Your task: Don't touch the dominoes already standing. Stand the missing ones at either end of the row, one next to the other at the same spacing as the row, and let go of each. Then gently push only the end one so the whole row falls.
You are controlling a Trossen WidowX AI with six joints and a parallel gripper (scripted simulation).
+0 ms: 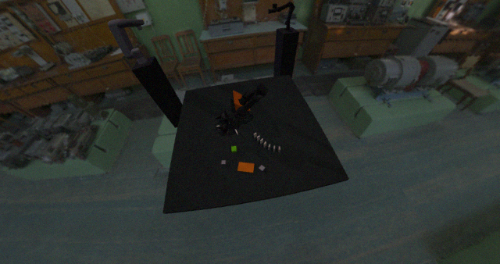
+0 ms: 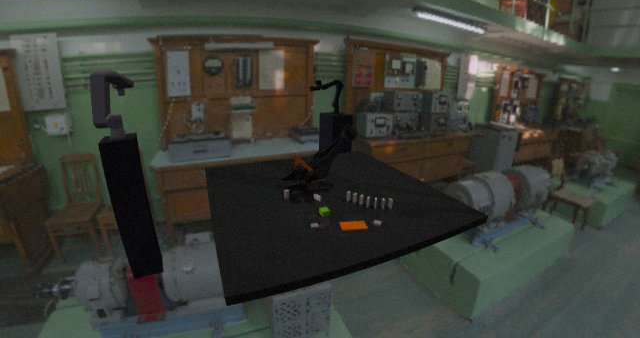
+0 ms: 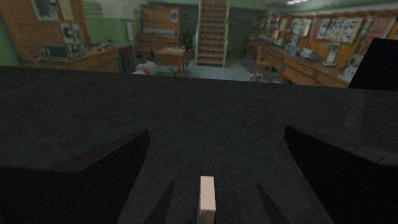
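My gripper tip is now 25 cm short of the green cube, 10 cm to the right of it and 8 cm above it. The rest, counted from my gripper tip: flat orange plate 42 cm ahead, 15 cm to the left, 8 cm below.
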